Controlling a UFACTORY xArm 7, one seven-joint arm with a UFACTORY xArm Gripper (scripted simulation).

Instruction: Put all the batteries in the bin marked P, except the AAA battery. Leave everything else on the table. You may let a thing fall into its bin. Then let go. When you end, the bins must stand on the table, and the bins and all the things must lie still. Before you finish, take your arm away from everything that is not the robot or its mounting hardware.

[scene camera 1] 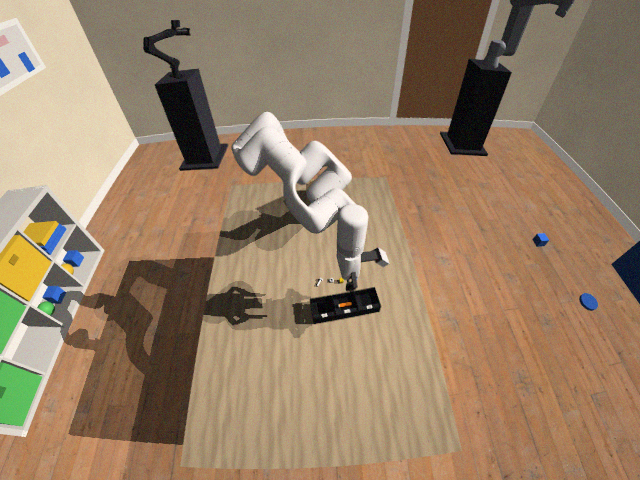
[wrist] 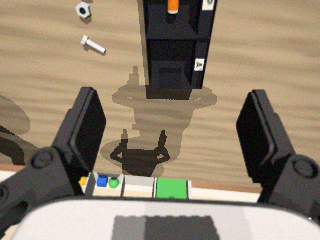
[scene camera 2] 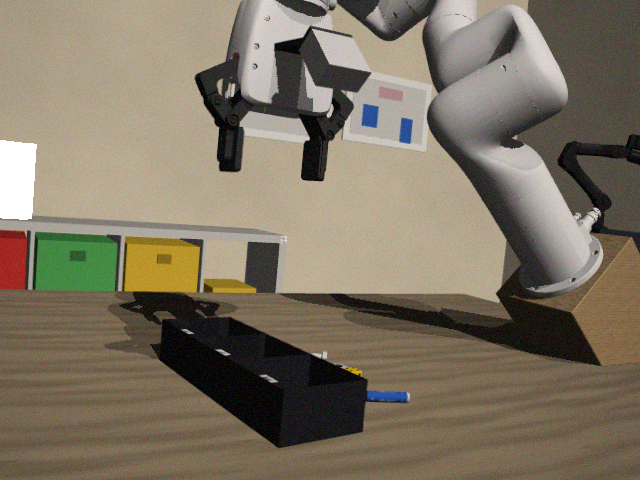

Labels:
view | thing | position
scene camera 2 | gripper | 272,176
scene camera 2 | black three-compartment bin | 323,401

